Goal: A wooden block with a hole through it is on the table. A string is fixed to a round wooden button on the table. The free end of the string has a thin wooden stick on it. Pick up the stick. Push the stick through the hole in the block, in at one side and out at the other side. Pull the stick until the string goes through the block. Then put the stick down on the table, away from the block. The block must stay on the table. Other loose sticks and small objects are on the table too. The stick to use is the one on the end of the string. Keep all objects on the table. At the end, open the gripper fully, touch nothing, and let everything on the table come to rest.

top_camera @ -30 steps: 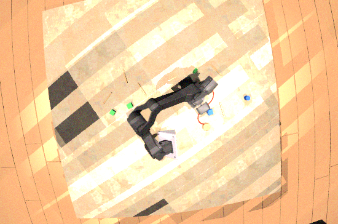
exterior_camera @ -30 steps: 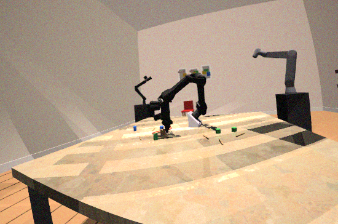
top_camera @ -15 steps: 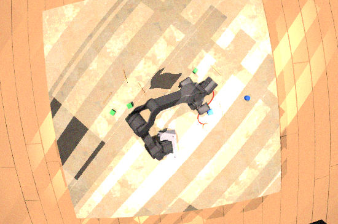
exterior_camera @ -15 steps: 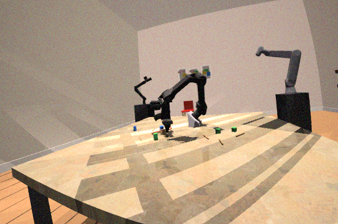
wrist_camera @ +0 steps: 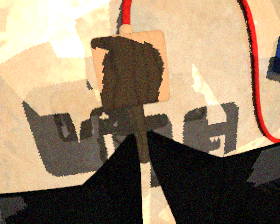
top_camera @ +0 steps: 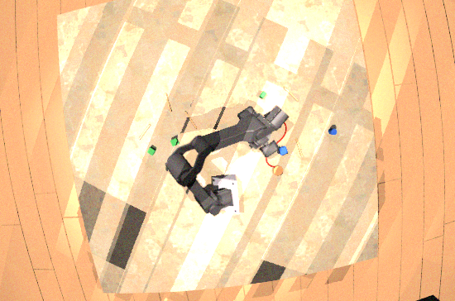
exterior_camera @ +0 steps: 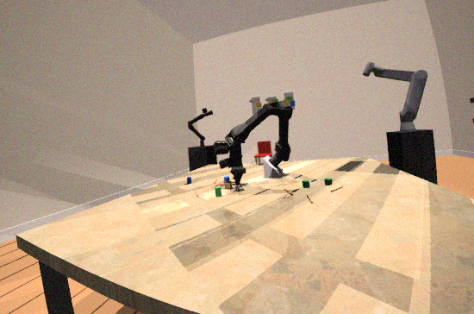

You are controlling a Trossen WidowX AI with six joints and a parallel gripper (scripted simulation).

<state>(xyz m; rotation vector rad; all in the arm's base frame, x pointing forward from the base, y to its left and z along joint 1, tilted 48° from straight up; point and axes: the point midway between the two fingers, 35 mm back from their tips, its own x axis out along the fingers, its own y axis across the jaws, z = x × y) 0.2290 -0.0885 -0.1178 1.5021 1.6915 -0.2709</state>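
The wooden block is 40 mm to the right of my gripper tip, 20 mm ahead of it and 10 mm above it. Also, from my gripper tip: blue cube: 90 mm to the right, 90 mm behind, 10 mm above; then round wooden button: 170 mm behind, 60 mm to the right; then thin wooden stick: 40 mm to the right, 20 mm ahead, 10 mm above.
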